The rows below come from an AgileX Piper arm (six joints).
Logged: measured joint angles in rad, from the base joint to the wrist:
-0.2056 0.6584 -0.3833 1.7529 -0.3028 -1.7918
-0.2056 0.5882 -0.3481 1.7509 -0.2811 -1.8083
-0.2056 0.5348 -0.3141 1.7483 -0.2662 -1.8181
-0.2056 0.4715 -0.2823 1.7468 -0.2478 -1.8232
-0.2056 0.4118 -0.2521 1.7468 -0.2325 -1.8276
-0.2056 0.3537 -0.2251 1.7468 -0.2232 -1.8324
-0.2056 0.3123 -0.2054 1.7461 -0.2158 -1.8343
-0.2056 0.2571 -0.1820 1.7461 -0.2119 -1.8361
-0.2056 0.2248 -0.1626 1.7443 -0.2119 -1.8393
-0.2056 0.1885 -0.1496 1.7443 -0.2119 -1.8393
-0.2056 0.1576 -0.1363 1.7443 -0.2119 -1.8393
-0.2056 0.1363 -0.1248 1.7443 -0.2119 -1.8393
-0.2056 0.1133 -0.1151 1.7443 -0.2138 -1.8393
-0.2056 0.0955 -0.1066 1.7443 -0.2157 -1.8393
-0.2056 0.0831 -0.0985 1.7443 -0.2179 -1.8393
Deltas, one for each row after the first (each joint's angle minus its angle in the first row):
0.0000 -0.0702 0.0352 -0.0020 0.0217 -0.0165
0.0000 -0.1236 0.0692 -0.0046 0.0366 -0.0263
0.0000 -0.1869 0.1010 -0.0061 0.0550 -0.0314
0.0000 -0.2466 0.1312 -0.0061 0.0703 -0.0358
0.0000 -0.3047 0.1582 -0.0061 0.0796 -0.0406
0.0000 -0.3461 0.1779 -0.0068 0.0870 -0.0425
0.0000 -0.4013 0.2013 -0.0068 0.0909 -0.0443
0.0000 -0.4336 0.2207 -0.0086 0.0909 -0.0475
0.0000 -0.4699 0.2337 -0.0086 0.0909 -0.0475
0.0000 -0.5008 0.2470 -0.0086 0.0909 -0.0475
0.0000 -0.5221 0.2585 -0.0086 0.0909 -0.0475
0.0000 -0.5451 0.2682 -0.0086 0.0890 -0.0475
0.0000 -0.5629 0.2767 -0.0086 0.0871 -0.0475
0.0000 -0.5753 0.2848 -0.0086 0.0849 -0.0475

